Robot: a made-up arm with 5 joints. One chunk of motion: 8 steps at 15 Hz.
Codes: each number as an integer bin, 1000 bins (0 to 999) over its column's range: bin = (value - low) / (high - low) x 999, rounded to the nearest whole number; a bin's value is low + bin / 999 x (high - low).
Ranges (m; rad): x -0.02..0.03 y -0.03..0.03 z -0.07..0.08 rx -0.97..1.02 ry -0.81..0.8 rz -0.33..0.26
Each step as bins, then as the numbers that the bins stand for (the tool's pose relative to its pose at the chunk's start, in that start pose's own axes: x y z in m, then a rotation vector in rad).
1 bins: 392 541 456 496 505 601
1 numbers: -0.0004 0.0025 -0.0015 0.0180 0.0039 0.0249
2 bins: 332 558 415 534 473 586
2 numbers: -0.0034 0.0035 -0.0077 0.0937 -0.0477 0.0161
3 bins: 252 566 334 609 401 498
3 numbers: -0.0074 0.0040 -0.0198 0.2431 -0.1637 -0.0359
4 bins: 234 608 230 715 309 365
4 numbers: -0.0083 0.0065 -0.0355 0.4543 -0.3120 -0.1144
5 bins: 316 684 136 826 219 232
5 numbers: -0.0042 0.0111 -0.0496 0.6754 -0.4571 -0.1930
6 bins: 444 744 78 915 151 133
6 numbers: 0.0022 0.0147 -0.0583 0.8527 -0.5666 -0.2515
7 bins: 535 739 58 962 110 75
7 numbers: 0.0068 0.0144 -0.0613 0.9463 -0.6327 -0.2857
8 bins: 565 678 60 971 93 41
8 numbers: 0.0083 0.0107 -0.0610 0.9642 -0.6601 -0.3058
